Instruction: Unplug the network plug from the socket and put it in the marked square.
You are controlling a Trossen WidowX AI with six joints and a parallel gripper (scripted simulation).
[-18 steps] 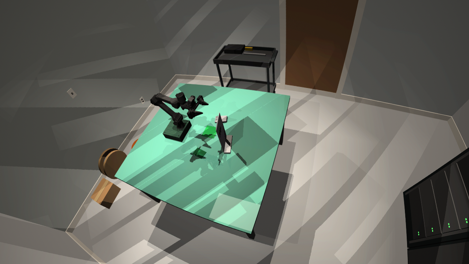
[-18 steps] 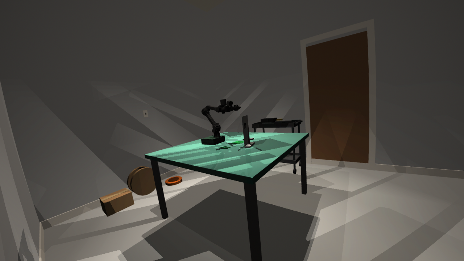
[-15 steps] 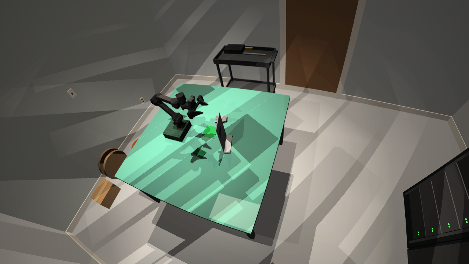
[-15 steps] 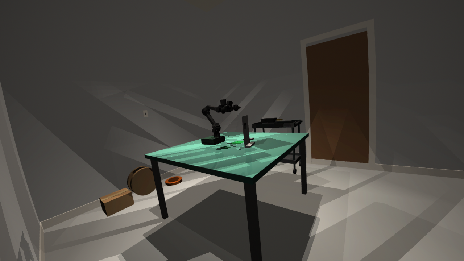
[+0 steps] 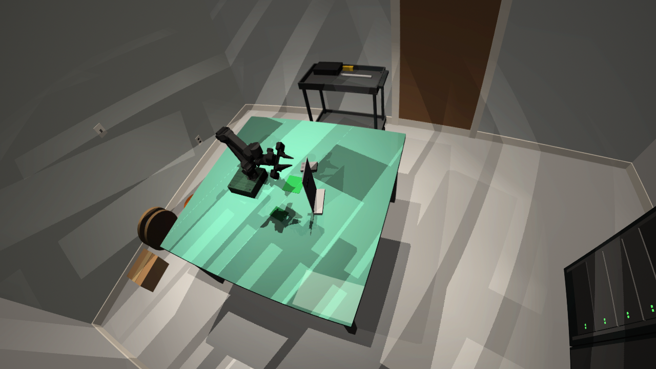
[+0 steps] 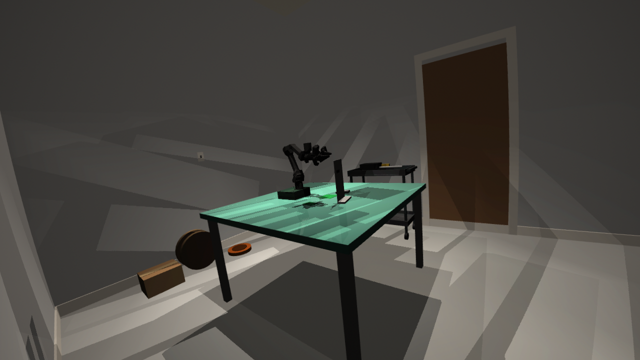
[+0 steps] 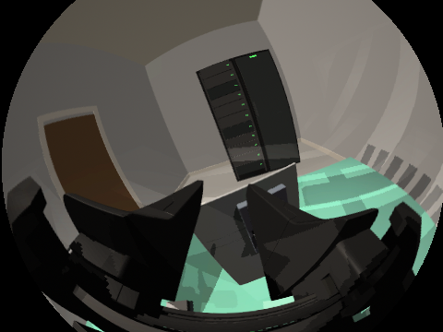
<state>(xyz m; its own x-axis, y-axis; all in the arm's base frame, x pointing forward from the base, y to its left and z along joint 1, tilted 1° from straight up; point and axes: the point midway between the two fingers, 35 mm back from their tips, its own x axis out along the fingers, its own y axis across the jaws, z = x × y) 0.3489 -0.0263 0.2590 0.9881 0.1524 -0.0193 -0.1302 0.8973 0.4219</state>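
Now: gripper tip 120 mm above the grey plug and 40 mm short of it. The rest, counted from my gripper tip: upright dark panel 200 mm below, 70 mm ahead, 10 mm to the right; bright green marked square 330 mm below, 130 mm behind, 80 mm to the left.
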